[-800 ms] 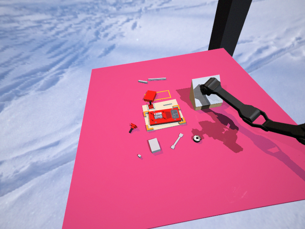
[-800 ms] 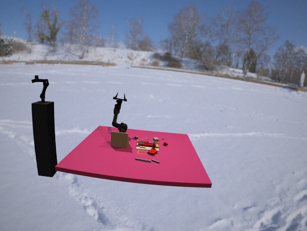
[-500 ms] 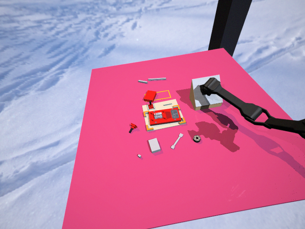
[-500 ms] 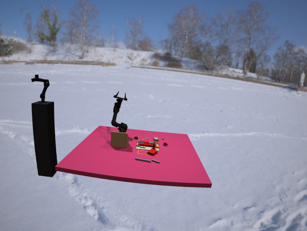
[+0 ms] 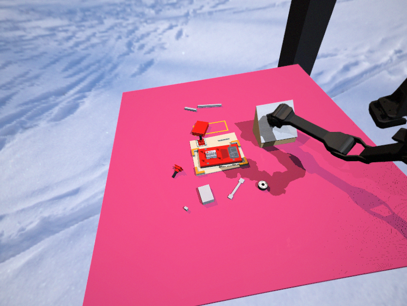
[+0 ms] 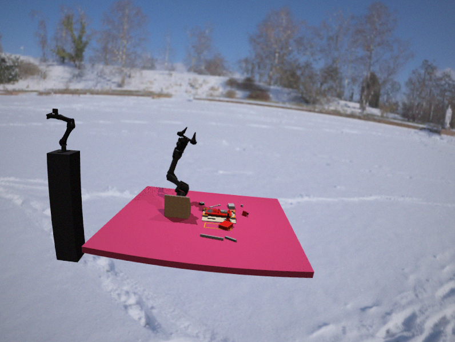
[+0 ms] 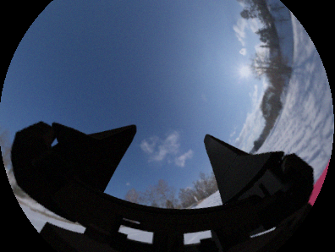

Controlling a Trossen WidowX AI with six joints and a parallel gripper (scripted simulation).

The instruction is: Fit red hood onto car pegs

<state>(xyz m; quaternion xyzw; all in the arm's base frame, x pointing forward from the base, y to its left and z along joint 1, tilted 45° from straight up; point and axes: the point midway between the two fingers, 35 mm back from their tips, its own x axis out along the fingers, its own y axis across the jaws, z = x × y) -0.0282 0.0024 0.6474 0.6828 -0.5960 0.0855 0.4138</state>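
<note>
Now: the red hood 62 cm to the right of my gripper tip, 59 cm below it and 30 cm ahead of it. Round my gripper tip: wheel (60 cm below, 19 cm to the right, 13 cm ahead); grey engine block (58 cm below, 40 cm to the right, 30 cm ahead); beige jig (60 cm below, 42 cm to the right, 27 cm ahead).
</note>
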